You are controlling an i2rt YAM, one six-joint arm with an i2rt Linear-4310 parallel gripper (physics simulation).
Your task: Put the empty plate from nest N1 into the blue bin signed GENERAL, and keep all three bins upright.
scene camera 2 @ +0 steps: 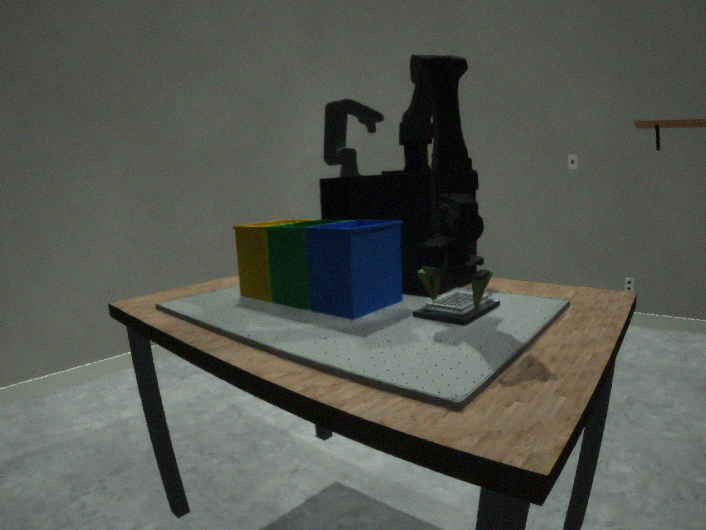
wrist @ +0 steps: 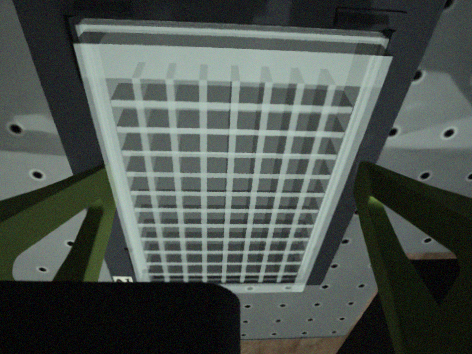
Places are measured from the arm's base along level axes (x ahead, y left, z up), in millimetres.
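Where they show: gripper, fingertip midpoint: (scene camera 2: 455,305) (wrist: 235,176); arm's base, origin of the base link: (scene camera 2: 417,173).
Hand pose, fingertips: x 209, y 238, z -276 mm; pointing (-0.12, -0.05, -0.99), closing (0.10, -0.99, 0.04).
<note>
Things, the pixels of their top centre, and the offset from my fingertips. Level surfaces: height alone.
- dark nest, middle of its top: (wrist: 226,189) (scene camera 2: 458,304) dz +1, dx -7, dy +3 mm
- blue bin, middle of its top: (scene camera 2: 354,224) dz +166, dx +75, dy -205 mm
- green bin, middle of its top: (scene camera 2: 310,223) dz +166, dx +83, dy -336 mm
- yellow bin, middle of its top: (scene camera 2: 275,222) dz +166, dx +91, dy -467 mm
- light perforated board, its level: dz -15 mm
- wooden table, its level: dz -27 mm
A pale, clear gridded plate (scene camera 2: 453,301) (wrist: 230,175) lies flat in the dark nest (scene camera 2: 456,318) (wrist: 52,85) near the right part of the board. My gripper (scene camera 2: 456,299) (wrist: 235,176) is open, its two green fingers standing on either side of the plate, pointing down. In the wrist view the fingertips lie over the plate's long edges or just outside them; whether they touch it I cannot tell. The blue bin (scene camera 2: 356,270) stands upright left of the nest. The green bin (scene camera 2: 287,268) and the yellow bin (scene camera 2: 252,262) stand upright beside it. Any bin sign is not visible.
The bins and nest stand on a light perforated board (scene camera 2: 364,356) on a wooden table (scene camera 2: 513,425). The black arm (scene camera 2: 447,131) rises behind the nest, beside a large black box (scene camera 2: 364,196) behind the bins. The three bins stand in one tight row.
</note>
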